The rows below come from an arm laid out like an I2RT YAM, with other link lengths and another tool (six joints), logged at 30 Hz.
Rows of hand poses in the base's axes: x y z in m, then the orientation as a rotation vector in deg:
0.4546, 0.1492, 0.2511, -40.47, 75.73, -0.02
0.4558, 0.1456, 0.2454, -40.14, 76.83, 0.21
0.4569, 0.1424, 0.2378, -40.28, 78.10, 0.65
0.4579, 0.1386, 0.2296, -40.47, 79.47, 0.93
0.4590, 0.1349, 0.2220, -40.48, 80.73, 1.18
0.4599, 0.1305, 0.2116, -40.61, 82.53, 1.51
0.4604, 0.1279, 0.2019, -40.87, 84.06, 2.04
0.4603, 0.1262, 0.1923, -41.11, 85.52, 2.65
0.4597, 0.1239, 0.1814, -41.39, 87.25, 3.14
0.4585, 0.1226, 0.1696, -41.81, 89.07, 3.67
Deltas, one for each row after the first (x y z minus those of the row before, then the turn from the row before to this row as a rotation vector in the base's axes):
0.0012, -0.0036, -0.0057, 0.22, 1.04, -0.35
0.0011, -0.0032, -0.0076, -0.04, 1.32, 0.00
0.0010, -0.0038, -0.0082, -0.18, 1.38, -0.10
0.0011, -0.0037, -0.0076, -0.06, 1.24, -0.19
0.0009, -0.0044, -0.0104, -0.19, 1.78, -0.22
0.0005, -0.0026, -0.0097, -0.12, 1.61, 0.05
-0.0001, -0.0017, -0.0096, -0.06, 1.56, 0.11
-0.0006, -0.0023, -0.0109, -0.21, 1.78, -0.01
-0.0012, -0.0013, -0.0118, -0.30, 1.90, 0.07

